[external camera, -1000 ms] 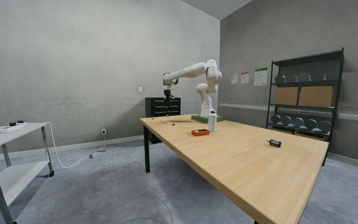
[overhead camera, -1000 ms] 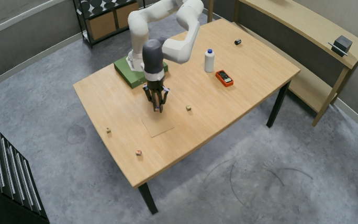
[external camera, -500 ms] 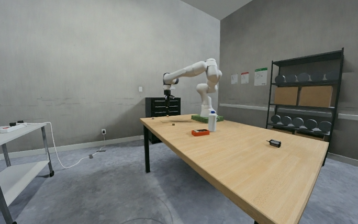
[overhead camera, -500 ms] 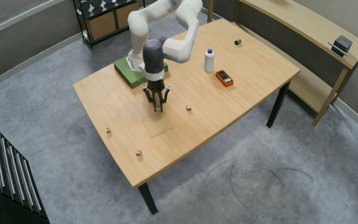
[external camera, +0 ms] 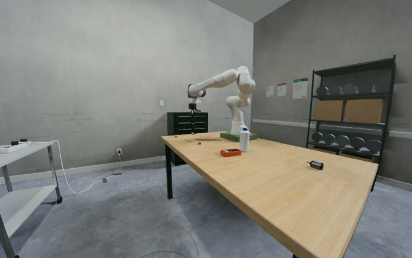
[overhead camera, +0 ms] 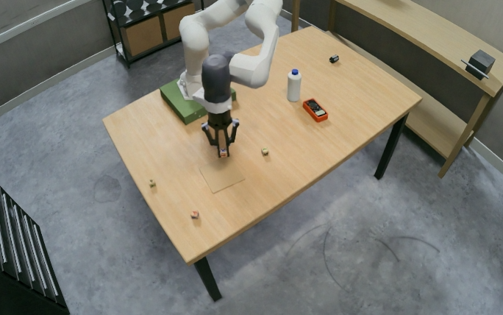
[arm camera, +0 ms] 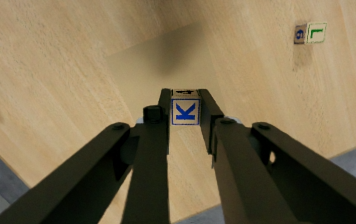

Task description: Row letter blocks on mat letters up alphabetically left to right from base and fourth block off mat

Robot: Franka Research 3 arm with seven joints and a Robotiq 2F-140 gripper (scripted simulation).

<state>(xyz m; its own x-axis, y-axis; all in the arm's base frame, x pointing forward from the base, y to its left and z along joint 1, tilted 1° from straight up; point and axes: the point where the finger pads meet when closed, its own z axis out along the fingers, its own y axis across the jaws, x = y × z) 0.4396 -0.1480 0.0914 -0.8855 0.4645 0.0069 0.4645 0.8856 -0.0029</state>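
My gripper is now 140 mm above the tan mat and 20 mm to the left of it. Also, from my hand: white bottle 500 mm to the left, 180 mm behind, 60 mm below; block 180 mm to the left, 130 mm below, 20 mm ahead; orange meter 520 mm to the left, 120 mm below, 40 mm behind.
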